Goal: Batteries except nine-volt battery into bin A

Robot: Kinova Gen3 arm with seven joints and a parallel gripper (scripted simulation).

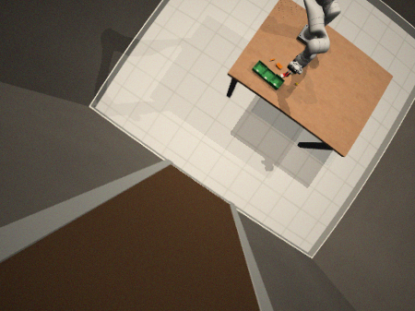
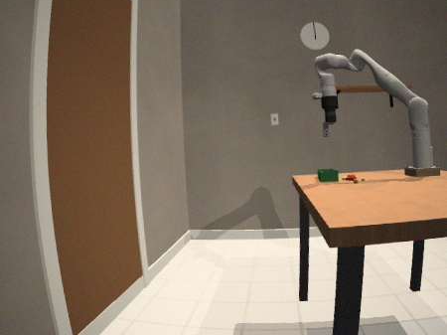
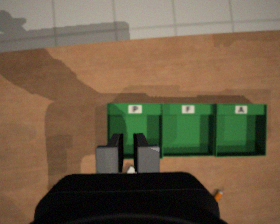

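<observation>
My gripper is now 15 cm past the orange cylindrical battery, 13 cm to the left of it and 21 cm above it. Also, from my hand: green bin strip: 2 cm behind, 9 cm to the right, 20 cm below; orange nine-volt battery: 13 cm behind, 4 cm to the right, 21 cm below; red thing: 9 cm behind, 2 cm to the left, 21 cm below.
</observation>
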